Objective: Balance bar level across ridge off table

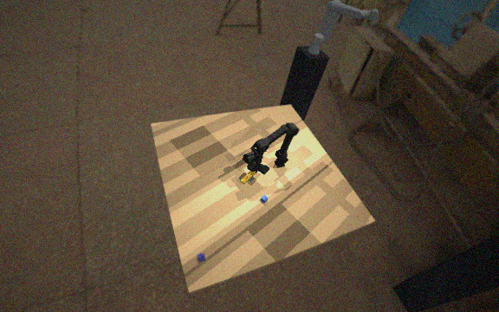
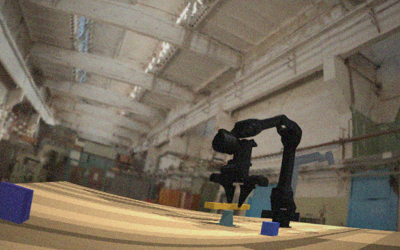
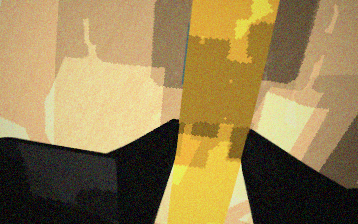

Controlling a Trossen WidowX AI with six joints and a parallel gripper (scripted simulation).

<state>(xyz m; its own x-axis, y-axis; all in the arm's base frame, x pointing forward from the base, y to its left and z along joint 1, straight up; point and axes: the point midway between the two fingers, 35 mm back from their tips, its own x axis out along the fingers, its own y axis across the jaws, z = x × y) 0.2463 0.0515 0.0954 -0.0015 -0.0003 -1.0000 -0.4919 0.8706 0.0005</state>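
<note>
Right now the yellow bar is 20 mm ahead of my gripper tip and 10 mm to the left of it. The rest, counted from my gripper tip: blue cube (490 mm ahead, 450 mm to the left, 40 mm below).
</note>
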